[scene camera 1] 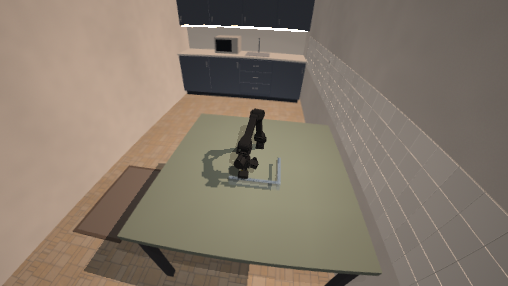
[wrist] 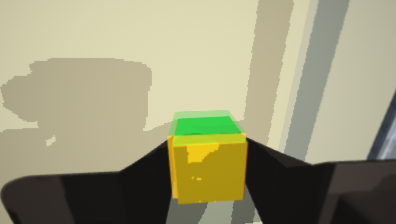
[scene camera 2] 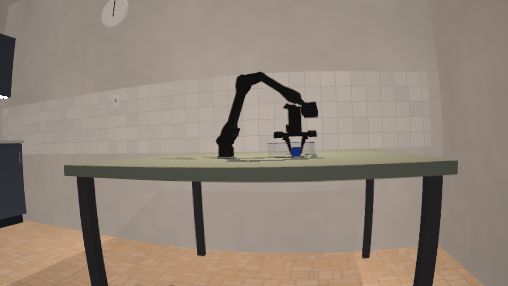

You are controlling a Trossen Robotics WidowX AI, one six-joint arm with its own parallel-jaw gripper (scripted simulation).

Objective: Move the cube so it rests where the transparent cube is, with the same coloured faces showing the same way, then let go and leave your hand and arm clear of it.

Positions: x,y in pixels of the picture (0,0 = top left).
Scene:
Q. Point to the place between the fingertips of the gripper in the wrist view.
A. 205,140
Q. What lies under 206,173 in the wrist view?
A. A cube.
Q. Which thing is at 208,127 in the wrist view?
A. A transparent cube.

